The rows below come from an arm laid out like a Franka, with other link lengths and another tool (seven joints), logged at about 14 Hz.
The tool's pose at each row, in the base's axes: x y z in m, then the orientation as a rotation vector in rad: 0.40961 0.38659 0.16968 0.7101 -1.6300 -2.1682; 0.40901 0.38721 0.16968 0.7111 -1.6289 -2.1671; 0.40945 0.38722 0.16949 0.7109 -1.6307 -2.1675; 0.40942 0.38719 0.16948 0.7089 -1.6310 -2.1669; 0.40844 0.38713 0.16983 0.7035 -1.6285 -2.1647; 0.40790 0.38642 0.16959 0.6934 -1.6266 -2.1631; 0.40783 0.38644 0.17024 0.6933 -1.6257 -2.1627; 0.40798 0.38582 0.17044 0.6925 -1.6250 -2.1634; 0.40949 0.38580 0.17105 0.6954 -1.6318 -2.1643; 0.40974 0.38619 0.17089 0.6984 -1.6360 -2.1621; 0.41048 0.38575 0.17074 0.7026 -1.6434 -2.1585; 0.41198 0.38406 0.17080 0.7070 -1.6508 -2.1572; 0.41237 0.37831 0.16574 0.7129 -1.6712 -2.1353; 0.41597 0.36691 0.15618 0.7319 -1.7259 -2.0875; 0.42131 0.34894 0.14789 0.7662 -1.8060 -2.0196; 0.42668 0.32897 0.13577 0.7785 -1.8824 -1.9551
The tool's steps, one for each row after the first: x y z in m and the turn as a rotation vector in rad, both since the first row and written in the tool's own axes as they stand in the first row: 0.00016 -0.00016 0.00083 -0.0003 0.0015 0.0004; -0.00017 -0.00036 0.00055 0.0008 0.0004 -0.0002; -0.00013 -0.00036 0.00054 0.0008 -0.0002 0.0013; 0.00064 0.00002 0.00113 -0.0013 -0.0001 0.0064; 0.00151 0.00001 0.00083 -0.0040 -0.0025 0.0136; 0.00143 0.00063 0.00102 -0.0045 -0.0019 0.0142; 0.00161 0.00100 0.00049 -0.0053 -0.0024 0.0143; 0.00027 0.00154 -0.00026 -0.0005 -0.0045 0.0106; -0.00012 0.00127 -0.00013 0.0034 -0.0038 0.0093; -0.00046 0.00123 -0.00093 0.0099 -0.0031 0.0076; -0.00078 0.00173 -0.00311 0.0159 -0.0037 0.0042; 0.00297 -0.00148 -0.00898 0.0356 0.0026 0.0102; 0.00800 -0.00747 -0.02214 0.0869 0.0136 0.0164; 0.01493 -0.01042 -0.04120 0.1631 0.0293 0.0179; 0.02364 -0.01646 -0.06270 0.2329 0.0341 0.0285
